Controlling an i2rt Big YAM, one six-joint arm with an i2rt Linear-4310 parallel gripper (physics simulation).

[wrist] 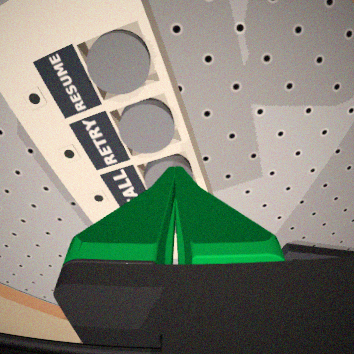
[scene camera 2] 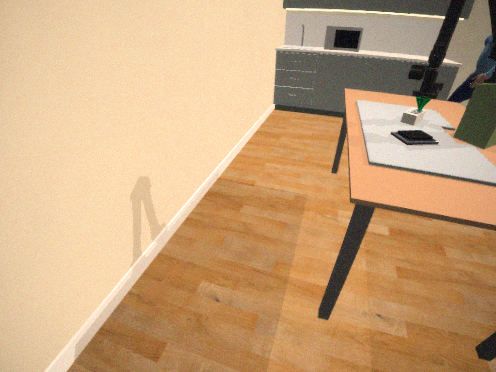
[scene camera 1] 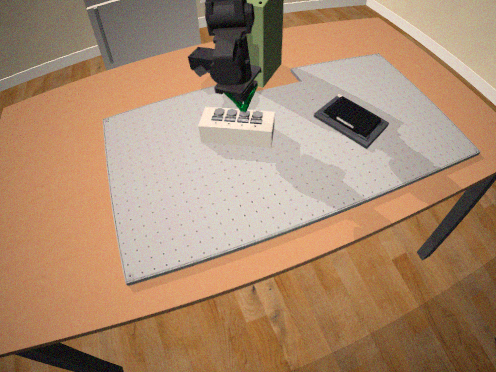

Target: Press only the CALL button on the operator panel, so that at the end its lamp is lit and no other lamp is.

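Observation:
The cream operator panel has four grey round buttons in a row. In the wrist view the labels RESUME, RETRY and a partly covered CALL show; the SKIP part is hidden behind the fingers. My gripper is shut and empty, pointing down. Its tips overlap the CALL button in the wrist view; whether they touch it cannot be told. The small lamps beside RESUME, RETRY and CALL are dark.
The panel stands on a grey perforated board on an orange table. A dark flat device lies on the board. A tall green block stands behind the board. A person is partly visible at the right edge.

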